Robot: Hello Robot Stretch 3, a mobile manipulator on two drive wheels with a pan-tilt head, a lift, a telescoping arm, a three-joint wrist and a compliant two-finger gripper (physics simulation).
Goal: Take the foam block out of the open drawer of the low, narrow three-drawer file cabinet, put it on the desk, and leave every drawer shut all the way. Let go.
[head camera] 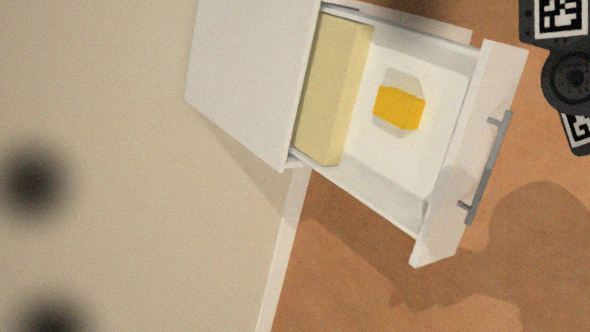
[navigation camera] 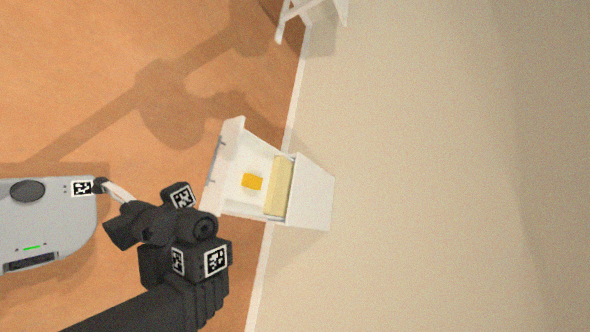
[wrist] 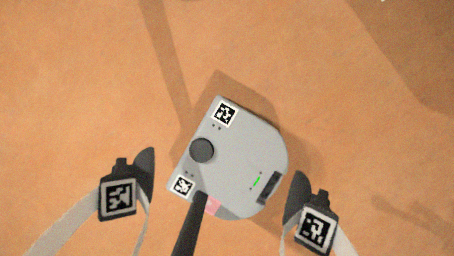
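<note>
An orange-yellow foam block lies on the floor of the open drawer, apart from its walls. The drawer stands far out of the white file cabinet; the lower drawer fronts are hidden. My gripper is open, with no object between its fingers. In the navigation view one fingertip shows near the robot's base, outside the drawer on its handle side; the other finger is hidden. Part of my wrist shows at the head view's top right. I cannot identify the desk top.
A long pale-yellow block fills the drawer's rear end. The grey robot base stands on the orange-brown floor, below the fingers in the wrist view. A wall runs behind the cabinet. White furniture legs show farther along it.
</note>
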